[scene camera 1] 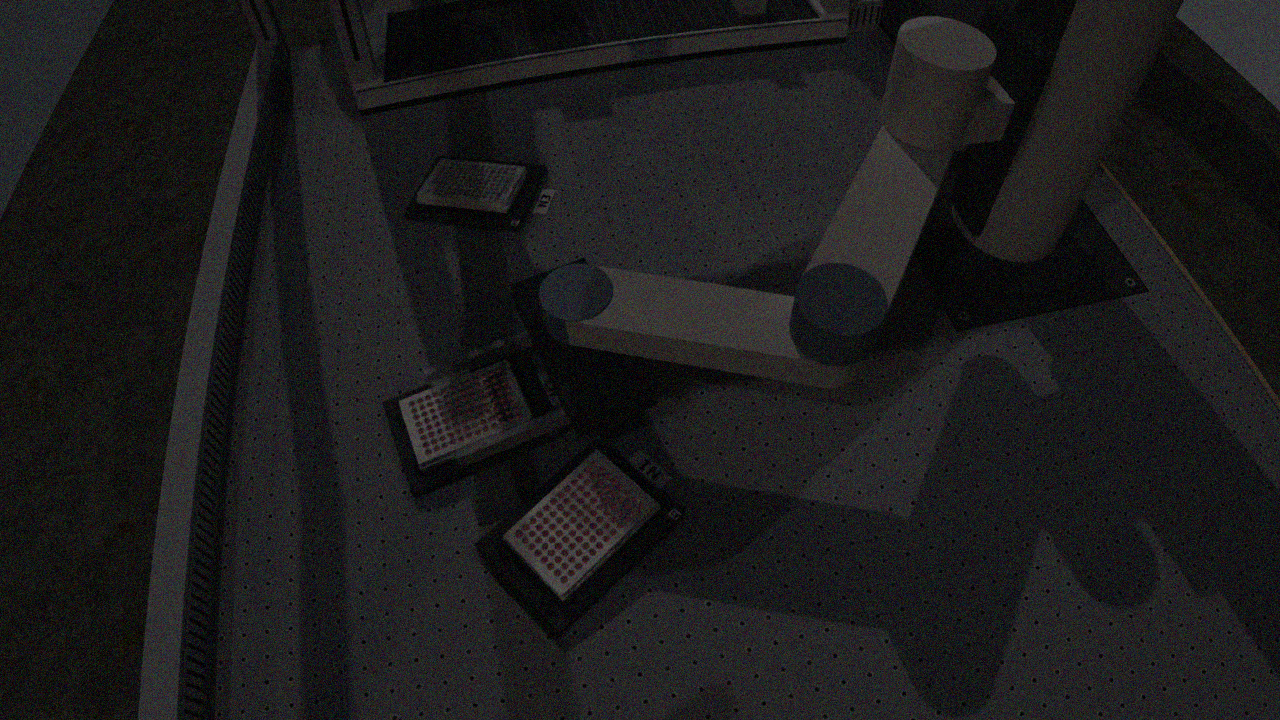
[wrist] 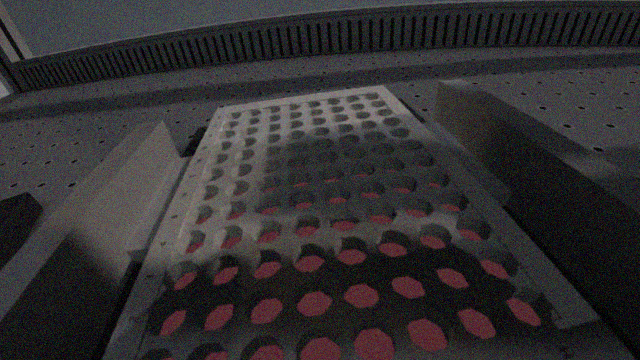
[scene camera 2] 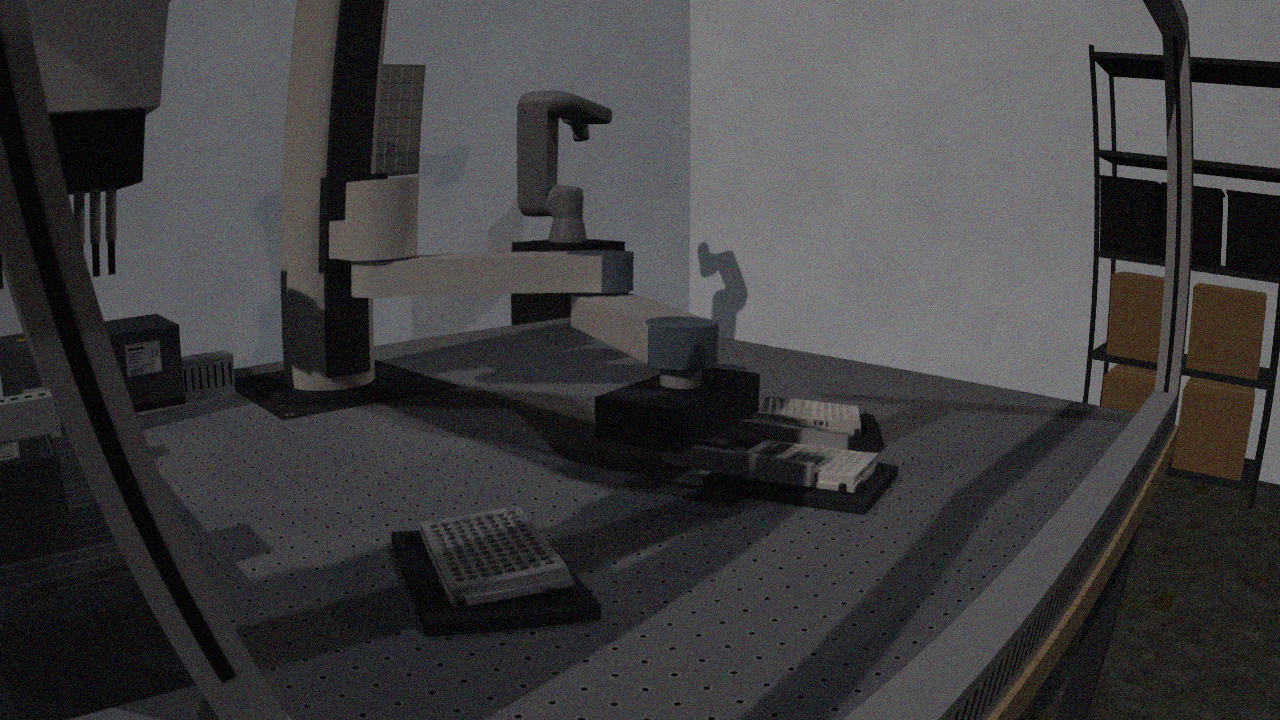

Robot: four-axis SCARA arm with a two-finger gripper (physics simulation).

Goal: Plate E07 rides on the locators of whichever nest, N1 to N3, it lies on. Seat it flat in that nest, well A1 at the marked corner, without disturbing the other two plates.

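A white 96-well plate with red wells (scene camera 1: 438,425) (scene camera 2: 850,467) (wrist: 295,200) lies in the middle dark nest (scene camera 1: 407,470) (scene camera 2: 845,501), between N1 and N3. No E07 lettering is readable, and whether this plate is level cannot be told. My gripper (scene camera 1: 487,402) (scene camera 2: 805,454) (wrist: 306,123) is low over that nest, shut on this plate with a finger along each long side. Its dark body hides part of the plate. Another plate (scene camera 1: 581,523) (scene camera 2: 810,414) lies in nest N1 (scene camera 1: 559,616), close beside. A third plate (scene camera 1: 474,183) (scene camera 2: 496,550) lies in nest N3 (scene camera 1: 532,192) (scene camera 2: 510,617).
The arm's forearm (scene camera 1: 698,313) reaches over the perforated deck (scene camera 1: 716,152) from the column (scene camera 2: 304,179). A slotted rail (scene camera 1: 192,501) (wrist: 320,37) runs along the deck edge past the nests. A framed dark tray (scene camera 1: 599,67) stands beyond N3.
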